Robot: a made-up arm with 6 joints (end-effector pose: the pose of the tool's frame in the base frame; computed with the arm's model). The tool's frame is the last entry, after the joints. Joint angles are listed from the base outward.
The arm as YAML. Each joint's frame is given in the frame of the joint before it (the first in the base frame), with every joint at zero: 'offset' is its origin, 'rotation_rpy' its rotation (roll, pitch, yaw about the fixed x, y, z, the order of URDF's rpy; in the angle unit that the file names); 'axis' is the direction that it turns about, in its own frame. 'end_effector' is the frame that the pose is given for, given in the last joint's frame.
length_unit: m
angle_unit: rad
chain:
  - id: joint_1
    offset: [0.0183, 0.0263, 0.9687]
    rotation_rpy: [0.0, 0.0, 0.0]
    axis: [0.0, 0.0, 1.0]
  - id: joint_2
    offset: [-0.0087, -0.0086, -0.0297]
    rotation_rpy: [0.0, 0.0, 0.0]
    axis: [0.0, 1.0, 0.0]
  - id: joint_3
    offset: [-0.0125, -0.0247, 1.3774]
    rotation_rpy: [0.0, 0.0, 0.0]
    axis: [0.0, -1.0, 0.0]
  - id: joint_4
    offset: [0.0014, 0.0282, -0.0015]
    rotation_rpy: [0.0, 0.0, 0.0]
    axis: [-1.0, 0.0, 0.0]
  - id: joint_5
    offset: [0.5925, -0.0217, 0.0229]
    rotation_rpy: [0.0, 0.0, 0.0]
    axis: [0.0, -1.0, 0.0]
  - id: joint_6
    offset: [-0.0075, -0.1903, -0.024]
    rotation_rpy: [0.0, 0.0, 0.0]
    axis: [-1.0, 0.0, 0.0]
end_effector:
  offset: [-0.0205, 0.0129, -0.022]
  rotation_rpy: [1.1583, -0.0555, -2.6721]
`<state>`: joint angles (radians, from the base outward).
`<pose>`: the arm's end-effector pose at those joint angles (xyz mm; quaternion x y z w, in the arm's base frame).
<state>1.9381 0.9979 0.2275 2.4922 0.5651 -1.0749</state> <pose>-699.4 1511.7 1376.9 0.4891 -0.3791 0.5086 0.5986</pose>
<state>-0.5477 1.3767 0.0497 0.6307 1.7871 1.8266</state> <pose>1306.8 -987.9 639.2 -0.0512 -0.9985 -0.0180 0.0012</pose>
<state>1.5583 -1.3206 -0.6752 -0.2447 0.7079 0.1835</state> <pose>202.8 -790.9 1566.0 0.7610 0.0276 -0.5898 0.2687</pose>
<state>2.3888 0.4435 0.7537 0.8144 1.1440 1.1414</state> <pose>-678.0 919.8 2520.4 -0.9384 0.0696 0.2789 0.1918</pose>
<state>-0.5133 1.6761 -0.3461 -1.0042 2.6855 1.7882</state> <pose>742.6 -571.3 315.4 0.6615 0.7153 -0.1915 0.1186</pose>
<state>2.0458 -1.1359 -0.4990 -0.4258 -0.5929 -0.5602</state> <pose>535.2 -582.5 1777.9 0.2193 0.1476 -0.2741 0.9247</pose>
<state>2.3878 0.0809 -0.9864 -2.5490 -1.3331 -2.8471</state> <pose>-250.0 75.7 1718.2 0.7679 0.0339 0.1083 0.6305</pose>
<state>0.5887 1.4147 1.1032 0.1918 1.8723 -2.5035</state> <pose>1742.8 923.6 1013.9 0.4957 0.6042 -0.2534 0.5700</pose>
